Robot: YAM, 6 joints.
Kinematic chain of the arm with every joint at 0, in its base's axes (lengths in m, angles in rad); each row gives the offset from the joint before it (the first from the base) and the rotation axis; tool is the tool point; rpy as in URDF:
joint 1: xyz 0 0 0.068 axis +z
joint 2: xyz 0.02 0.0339 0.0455 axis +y
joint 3: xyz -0.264 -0.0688 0 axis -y
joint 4: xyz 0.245 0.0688 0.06 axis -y
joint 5: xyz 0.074 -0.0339 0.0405 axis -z
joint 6: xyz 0.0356 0 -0.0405 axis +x
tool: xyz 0 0 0 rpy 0 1.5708 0
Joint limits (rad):
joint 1: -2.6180..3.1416
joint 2: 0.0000..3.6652
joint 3: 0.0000..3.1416
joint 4: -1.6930..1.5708
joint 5: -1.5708..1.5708
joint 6: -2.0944..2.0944
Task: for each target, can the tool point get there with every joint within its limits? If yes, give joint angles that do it. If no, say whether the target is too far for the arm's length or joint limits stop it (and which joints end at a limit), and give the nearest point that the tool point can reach.
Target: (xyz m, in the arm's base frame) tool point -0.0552 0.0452 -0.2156
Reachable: yes | joints 2.6326 3.3346 0.7174 0.7938 0.3623 -0.3263
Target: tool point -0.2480 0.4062 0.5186
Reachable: yes | joints 2.1119 2.3198 2.5551 0.8411 -0.0937 -0.9795
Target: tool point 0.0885 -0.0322 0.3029
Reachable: yes | joints 0.0163 0.3944 0.5942 -0.4291 1.2339 -0.1406
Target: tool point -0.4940 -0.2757 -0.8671
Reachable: no: too far | nearest point -0.3252 -0.1872 -0.3575 | short by 0.544 m
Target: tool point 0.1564 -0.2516 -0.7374
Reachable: no: too far | nearest point 0.1439 -0.2315 -0.3796 | short by 0.359 m
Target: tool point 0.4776 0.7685 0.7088
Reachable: no: too far | nearest point 0.2846 0.4580 0.4629 | short by 0.441 m
